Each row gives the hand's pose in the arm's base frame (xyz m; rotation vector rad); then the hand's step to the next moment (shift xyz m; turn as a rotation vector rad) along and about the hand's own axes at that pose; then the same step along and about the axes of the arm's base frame.
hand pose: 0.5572 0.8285 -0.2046 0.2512 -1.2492 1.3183
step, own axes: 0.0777 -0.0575 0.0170 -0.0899 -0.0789 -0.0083
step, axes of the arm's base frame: 0.0193 0.0134 0.0953 0.0897 -0.0713 -0.0353
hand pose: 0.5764 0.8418 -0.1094 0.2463 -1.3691 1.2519
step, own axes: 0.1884 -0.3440 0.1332 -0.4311 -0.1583 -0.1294
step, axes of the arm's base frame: 0.1333 -0.1411 0.3659 0.3145 -0.1862 -0.3066
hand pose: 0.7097 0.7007 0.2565 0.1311 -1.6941 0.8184
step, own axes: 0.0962 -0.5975 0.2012 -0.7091 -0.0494 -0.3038
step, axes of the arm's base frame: 0.1023 -0.5305 0.3388 0.4872 -0.0962 -0.5924
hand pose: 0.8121 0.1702 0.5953 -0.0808 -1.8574 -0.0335
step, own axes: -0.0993 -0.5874 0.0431 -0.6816 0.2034 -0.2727
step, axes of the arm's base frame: -0.0561 -0.5868 -0.0965 0.4681 0.1589 -0.5796
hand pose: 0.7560 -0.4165 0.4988 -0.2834 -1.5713 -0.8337
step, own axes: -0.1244 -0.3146 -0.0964 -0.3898 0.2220 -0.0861
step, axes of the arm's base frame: -0.0969 -0.2497 -0.2280 0.2801 0.2109 -0.2928
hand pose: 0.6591 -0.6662 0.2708 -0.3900 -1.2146 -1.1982
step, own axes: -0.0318 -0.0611 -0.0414 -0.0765 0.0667 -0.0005
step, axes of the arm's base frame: -0.0277 -0.0404 -0.0637 0.0665 0.0632 -0.0435
